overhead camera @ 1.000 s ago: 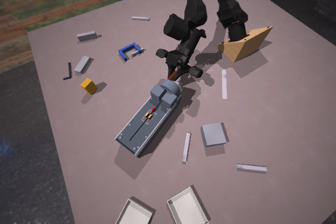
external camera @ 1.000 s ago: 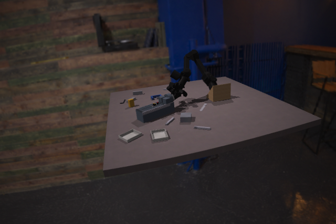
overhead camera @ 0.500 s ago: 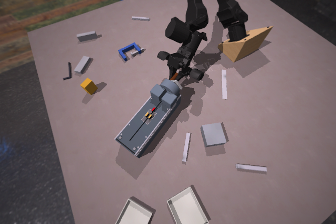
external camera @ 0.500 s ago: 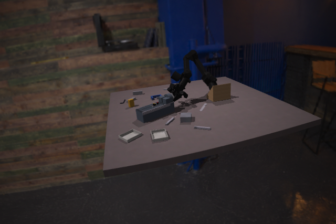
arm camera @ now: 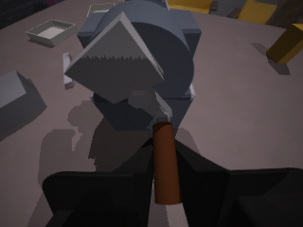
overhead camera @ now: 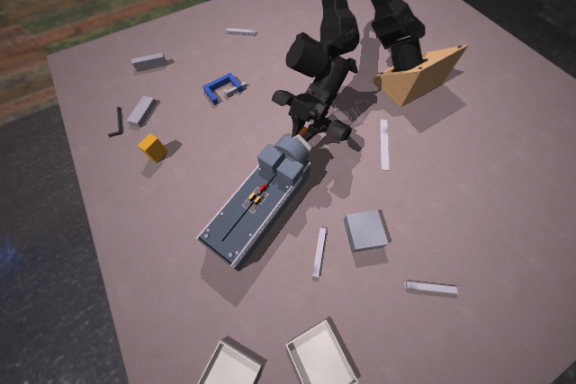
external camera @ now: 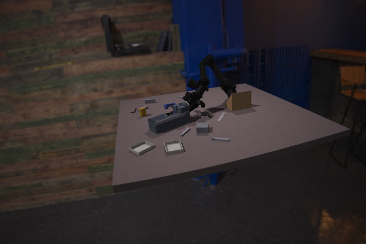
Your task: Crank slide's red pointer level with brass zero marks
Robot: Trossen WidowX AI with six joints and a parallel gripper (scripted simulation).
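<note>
Right now the red pointer is 120 mm ahead of my gripper tip, 70 mm to the left of it and 40 mm above it. The rest, counted from my gripper tip: grey block 240 mm to the left, 20 mm below, 20 mm behind; then blue clamp 290 mm to the right, 50 mm ahead, 30 mm below; then brown crank handle 20 mm behind, 20 mm above, 10 mm to the right.
</note>
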